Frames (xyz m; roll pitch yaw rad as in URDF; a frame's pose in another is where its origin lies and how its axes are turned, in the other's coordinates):
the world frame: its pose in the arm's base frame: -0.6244 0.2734 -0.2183 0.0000 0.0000 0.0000
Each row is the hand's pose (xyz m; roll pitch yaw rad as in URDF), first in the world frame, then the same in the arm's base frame.
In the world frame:
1: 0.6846 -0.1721 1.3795 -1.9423 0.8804 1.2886
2: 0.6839 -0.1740 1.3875 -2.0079 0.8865 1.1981
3: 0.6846 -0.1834 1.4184 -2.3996 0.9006 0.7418
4: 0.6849 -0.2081 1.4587 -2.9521 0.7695 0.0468
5: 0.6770 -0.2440 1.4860 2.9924 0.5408 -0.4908
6: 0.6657 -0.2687 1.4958 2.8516 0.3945 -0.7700
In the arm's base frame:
1: 0.0602 0.1013 1.1612 -1.9423 0.8804 1.2886
2: 0.0595 0.0994 1.1692 -2.0079 0.8865 1.1981
3: 0.0602 0.0900 1.2001 -2.3996 0.9006 0.7418
4: 0.0605 0.0653 1.2404 -2.9521 0.7695 0.0468
5: 0.0526 0.0294 1.2677 2.9924 0.5408 -0.4908
6: 0.0413 0.0047 1.2775 2.8516 0.3945 -0.7700

